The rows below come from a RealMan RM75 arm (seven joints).
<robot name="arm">
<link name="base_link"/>
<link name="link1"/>
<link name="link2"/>
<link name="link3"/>
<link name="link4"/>
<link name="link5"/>
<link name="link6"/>
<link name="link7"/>
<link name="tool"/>
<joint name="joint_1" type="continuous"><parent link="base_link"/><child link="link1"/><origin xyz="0 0 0.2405"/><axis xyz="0 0 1"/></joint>
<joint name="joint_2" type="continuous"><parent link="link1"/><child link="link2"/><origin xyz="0 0 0"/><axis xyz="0 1 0"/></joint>
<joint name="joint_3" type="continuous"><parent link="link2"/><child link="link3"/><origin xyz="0 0 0.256"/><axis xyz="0 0 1"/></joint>
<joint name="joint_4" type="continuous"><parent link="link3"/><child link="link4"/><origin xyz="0 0 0"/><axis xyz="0 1 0"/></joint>
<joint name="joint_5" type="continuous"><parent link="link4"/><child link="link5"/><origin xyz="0 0 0.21"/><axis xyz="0 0 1"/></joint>
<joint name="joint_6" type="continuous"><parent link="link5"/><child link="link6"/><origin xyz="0 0 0"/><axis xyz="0 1 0"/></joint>
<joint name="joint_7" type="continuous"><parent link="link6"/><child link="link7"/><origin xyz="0 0 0.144"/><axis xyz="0 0 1"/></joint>
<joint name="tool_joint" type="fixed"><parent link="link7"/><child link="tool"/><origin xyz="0 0 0"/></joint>
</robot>
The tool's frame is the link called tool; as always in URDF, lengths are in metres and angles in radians. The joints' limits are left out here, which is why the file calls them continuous.
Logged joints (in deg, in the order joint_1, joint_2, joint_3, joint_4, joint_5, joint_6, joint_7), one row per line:
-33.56, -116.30, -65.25, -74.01, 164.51, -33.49, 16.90
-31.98, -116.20, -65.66, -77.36, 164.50, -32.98, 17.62
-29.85, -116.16, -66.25, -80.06, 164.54, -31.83, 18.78
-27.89, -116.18, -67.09, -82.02, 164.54, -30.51, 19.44
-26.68, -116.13, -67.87, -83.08, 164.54, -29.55, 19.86
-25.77, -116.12, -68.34, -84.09, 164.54, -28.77, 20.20
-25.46, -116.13, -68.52, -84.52, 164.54, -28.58, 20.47
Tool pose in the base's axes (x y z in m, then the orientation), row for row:
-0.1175, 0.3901, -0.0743, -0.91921, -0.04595, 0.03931, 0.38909
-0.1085, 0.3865, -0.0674, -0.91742, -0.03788, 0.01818, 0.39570
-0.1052, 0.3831, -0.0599, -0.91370, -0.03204, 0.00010, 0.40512
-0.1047, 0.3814, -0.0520, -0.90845, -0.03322, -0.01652, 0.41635
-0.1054, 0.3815, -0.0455, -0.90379, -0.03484, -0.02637, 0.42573
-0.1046, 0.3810, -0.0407, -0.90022, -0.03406, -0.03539, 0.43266
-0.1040, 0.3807, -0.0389, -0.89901, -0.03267, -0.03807, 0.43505
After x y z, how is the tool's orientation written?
As a quaternion, x y z w.
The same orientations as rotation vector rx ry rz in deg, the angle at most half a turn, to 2 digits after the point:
-133.91, -6.69, 5.73
-133.24, -5.50, 2.64
-132.12, -4.63, 0.01
-130.68, -4.78, -2.38
-129.45, -4.99, -3.78
-128.54, -4.86, -5.05
-128.22, -4.66, -5.43

